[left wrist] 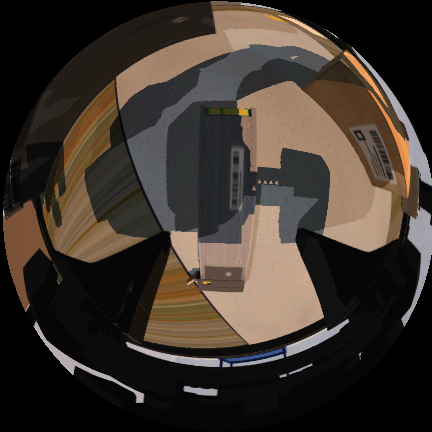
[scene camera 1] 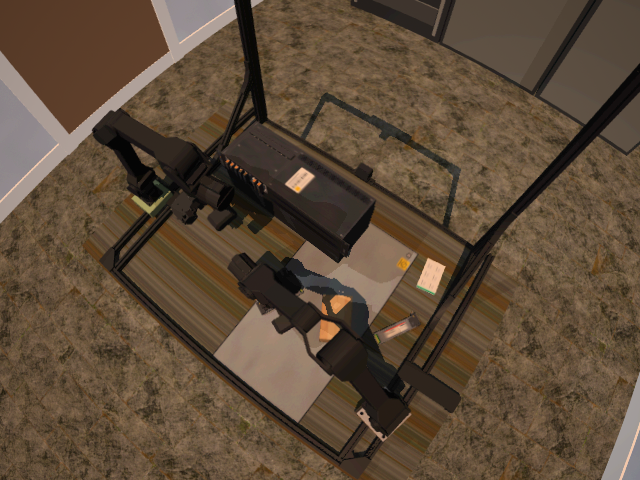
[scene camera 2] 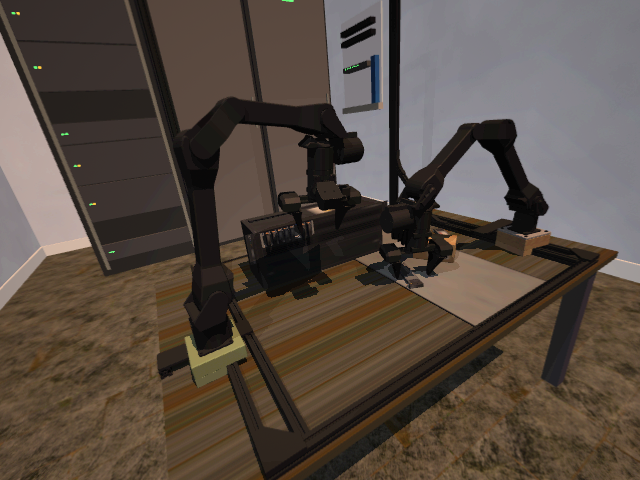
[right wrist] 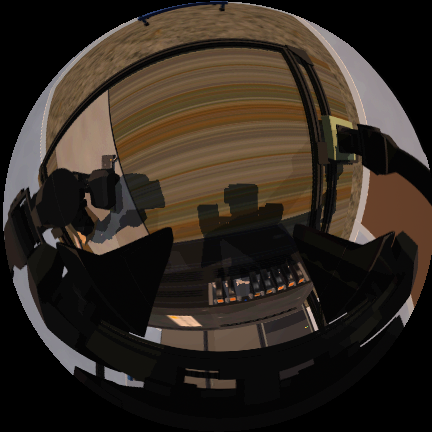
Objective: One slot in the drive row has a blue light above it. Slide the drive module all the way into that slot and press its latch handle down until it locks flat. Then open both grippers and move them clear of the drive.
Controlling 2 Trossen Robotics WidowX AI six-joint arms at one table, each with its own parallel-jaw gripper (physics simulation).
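The drive module lies flat on the grey mat, with a barcode label on top. Its near end with the latch handle lies toward the fingers in the left wrist view. My left gripper is open and empty, low over the module. My right gripper is open and empty, above and in front of the drive row. One position, third from the left in the right wrist view, shows no orange tab. The blue light is too small to make out.
The black chassis stands at the back of the table. An orange-brown box sits beside the module on the mat. A second module with a red stripe and a white card lie farther right. Dark frame rails edge the table.
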